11 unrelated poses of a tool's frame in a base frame.
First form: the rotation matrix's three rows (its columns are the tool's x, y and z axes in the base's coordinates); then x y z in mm. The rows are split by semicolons.
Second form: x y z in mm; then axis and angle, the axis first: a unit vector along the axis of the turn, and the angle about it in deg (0 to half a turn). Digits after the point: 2 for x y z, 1 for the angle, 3 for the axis. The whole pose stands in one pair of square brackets.
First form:
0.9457 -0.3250 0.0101; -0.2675 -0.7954 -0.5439; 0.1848 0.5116 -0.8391; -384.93 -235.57 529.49
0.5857 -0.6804 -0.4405; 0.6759 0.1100 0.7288; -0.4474 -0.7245 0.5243; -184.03 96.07 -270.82
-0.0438 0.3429 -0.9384; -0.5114 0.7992 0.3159; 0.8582 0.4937 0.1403; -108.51 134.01 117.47
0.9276 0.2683 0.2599; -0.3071 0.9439 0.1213; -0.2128 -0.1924 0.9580; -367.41 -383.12 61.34
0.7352 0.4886 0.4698; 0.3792 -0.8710 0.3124; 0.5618 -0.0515 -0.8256; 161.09 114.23 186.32
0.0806 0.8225 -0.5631; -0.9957 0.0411 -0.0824; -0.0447 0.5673 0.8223; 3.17 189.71 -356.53
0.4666 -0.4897 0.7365; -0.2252 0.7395 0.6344; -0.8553 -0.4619 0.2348; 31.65 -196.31 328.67
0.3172 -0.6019 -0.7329; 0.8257 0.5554 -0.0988; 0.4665 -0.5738 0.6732; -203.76 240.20 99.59
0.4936 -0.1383 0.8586; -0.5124 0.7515 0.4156; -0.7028 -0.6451 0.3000; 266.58 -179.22 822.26
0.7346 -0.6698 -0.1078; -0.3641 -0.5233 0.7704; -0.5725 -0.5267 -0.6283; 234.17 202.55 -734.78
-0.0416 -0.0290 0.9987; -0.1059 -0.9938 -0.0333; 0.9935 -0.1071 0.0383; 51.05 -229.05 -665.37
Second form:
[-384.93 -235.57 529.49 0.985 -0.163 0.054 147.6]
[-184.03 96.07 -270.82 -0.731 0.003 0.682 83.7]
[-108.51 134.01 117.47 0.089 -0.900 -0.428 93.0]
[-367.41 -383.12 61.34 -0.388 0.585 -0.712 23.8]
[161.09 114.23 186.32 -0.931 -0.235 -0.280 168.7]
[3.17 189.71 -356.53 0.325 -0.259 -0.909 91.6]
[31.65 -196.31 328.67 -0.562 0.816 0.136 77.3]
[-203.76 240.20 99.59 -0.247 -0.623 0.742 74.2]
[266.58 -179.22 822.26 -0.551 0.811 -0.194 74.2]
[234.17 202.55 -734.78 -0.919 0.329 0.217 135.1]
[51.05 -229.05 -665.37 -0.692 0.049 -0.720 176.9]

